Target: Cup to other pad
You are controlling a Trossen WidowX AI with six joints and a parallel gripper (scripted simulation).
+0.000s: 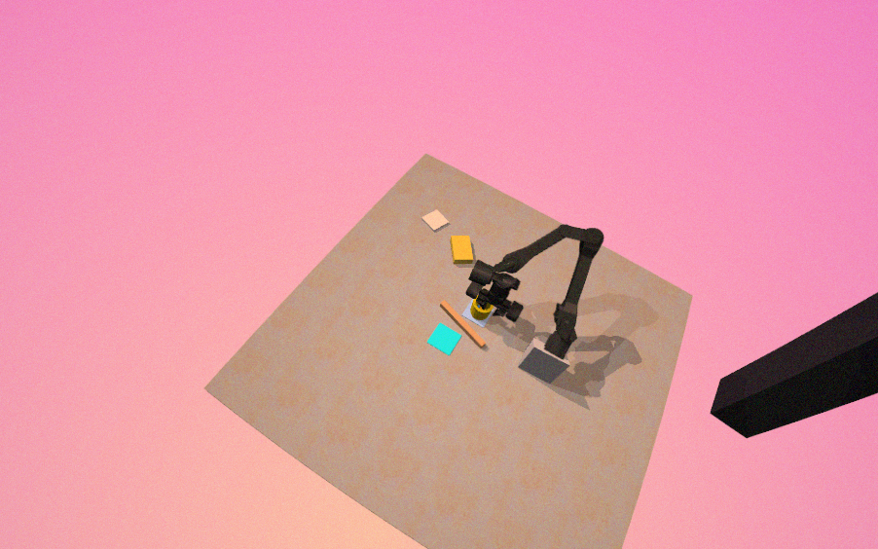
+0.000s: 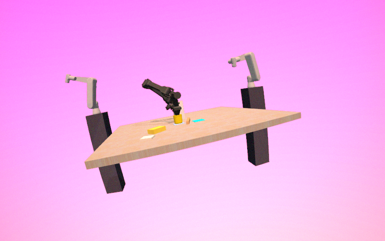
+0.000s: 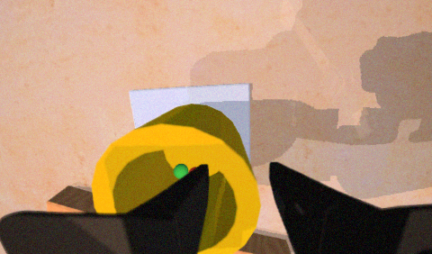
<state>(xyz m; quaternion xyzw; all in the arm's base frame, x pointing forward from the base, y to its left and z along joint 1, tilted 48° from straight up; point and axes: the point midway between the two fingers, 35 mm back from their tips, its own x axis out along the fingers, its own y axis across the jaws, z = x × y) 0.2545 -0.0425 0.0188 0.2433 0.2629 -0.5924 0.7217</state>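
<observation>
My gripper tip is now 20 mm short of the yellow cup and 10 mm above it. Also, from my gripper tip: lilac pad (30 mm ahead, 50 mm below); then orange bar (50 mm ahead, 80 mm to the left, 40 mm below); then green marble (40 mm ahead, 20 mm to the left, 30 mm below).
</observation>
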